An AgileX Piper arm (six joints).
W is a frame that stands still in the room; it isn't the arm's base.
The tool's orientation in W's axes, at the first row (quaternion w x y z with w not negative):
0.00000 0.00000 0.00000 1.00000
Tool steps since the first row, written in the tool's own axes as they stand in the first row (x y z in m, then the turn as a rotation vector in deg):
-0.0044 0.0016 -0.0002 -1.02 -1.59 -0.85
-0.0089 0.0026 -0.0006 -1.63 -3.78 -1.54
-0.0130 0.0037 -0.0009 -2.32 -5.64 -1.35
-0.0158 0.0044 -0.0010 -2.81 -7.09 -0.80
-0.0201 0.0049 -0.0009 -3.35 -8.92 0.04
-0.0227 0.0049 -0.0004 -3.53 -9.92 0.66
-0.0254 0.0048 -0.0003 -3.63 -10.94 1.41
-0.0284 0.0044 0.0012 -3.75 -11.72 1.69
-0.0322 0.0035 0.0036 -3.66 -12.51 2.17
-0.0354 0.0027 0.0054 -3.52 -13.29 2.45
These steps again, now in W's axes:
0.0044 -0.0016 -0.0002 1.02 1.59 -0.85
0.0089 -0.0026 -0.0006 1.63 3.78 -1.54
0.0130 -0.0037 -0.0009 2.32 5.64 -1.35
0.0158 -0.0044 -0.0010 2.81 7.09 -0.80
0.0201 -0.0049 -0.0009 3.35 8.92 0.04
0.0227 -0.0049 -0.0004 3.53 9.92 0.66
0.0254 -0.0048 -0.0003 3.63 10.94 1.41
0.0284 -0.0044 0.0012 3.75 11.72 1.69
0.0322 -0.0035 0.0036 3.66 12.51 2.17
0.0354 -0.0027 0.0054 3.52 13.29 2.45

